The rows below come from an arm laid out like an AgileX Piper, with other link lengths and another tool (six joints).
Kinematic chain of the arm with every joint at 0, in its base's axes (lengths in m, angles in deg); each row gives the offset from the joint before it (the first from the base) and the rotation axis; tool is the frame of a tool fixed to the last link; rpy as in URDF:
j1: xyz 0 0 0.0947 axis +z
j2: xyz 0 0 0 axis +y
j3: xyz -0.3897 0 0.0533 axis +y
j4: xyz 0.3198 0 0.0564 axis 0.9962 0 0.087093
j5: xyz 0 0 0 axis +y
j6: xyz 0.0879 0 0.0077 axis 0.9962 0 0.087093
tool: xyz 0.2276 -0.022 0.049 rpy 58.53 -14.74 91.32
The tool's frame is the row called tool.
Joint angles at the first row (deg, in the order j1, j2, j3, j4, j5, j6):
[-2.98, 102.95, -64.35, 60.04, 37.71, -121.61]
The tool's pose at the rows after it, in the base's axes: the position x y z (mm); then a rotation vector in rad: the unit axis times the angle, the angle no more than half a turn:
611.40 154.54 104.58 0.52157 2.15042 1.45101
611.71 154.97 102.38 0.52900 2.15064 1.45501
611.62 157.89 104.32 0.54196 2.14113 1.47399
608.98 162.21 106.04 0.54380 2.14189 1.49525
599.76 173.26 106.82 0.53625 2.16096 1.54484
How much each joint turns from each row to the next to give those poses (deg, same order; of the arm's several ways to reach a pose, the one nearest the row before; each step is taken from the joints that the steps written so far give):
[0.11, 0.90, 0.00, 0.69, -0.17, 0.00]
[0.00, 0.27, 0.00, 0.25, 0.05, 0.00]
[0.00, 0.06, 0.00, 0.93, 0.49, 0.00]
[0.00, 0.00, -0.06, 0.37, 0.98, 0.00]
[0.00, 0.22, -0.22, 0.04, 2.78, 0.00]

